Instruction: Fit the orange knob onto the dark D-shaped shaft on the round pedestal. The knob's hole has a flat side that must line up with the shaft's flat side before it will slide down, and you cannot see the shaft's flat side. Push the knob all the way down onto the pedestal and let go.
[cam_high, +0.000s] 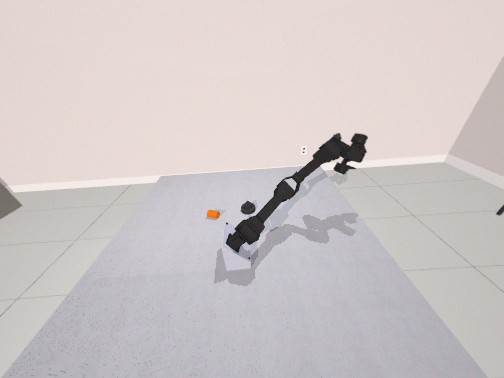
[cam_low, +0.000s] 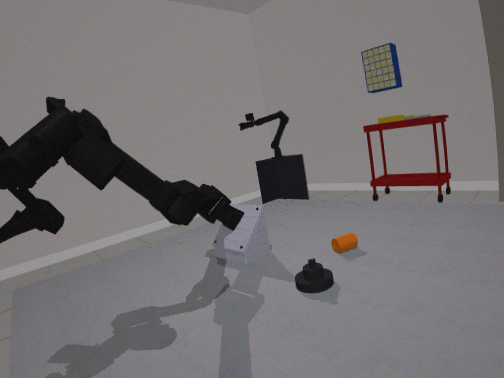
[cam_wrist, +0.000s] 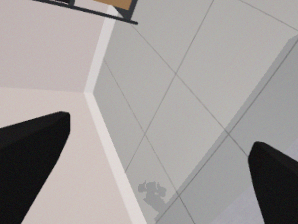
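The orange knob is 90 mm behind my gripper tip, 750 mm to the left of it and 270 mm below it. Also, from my gripper tip: dark round pedestal 20 mm behind, 560 mm to the left, 260 mm below.
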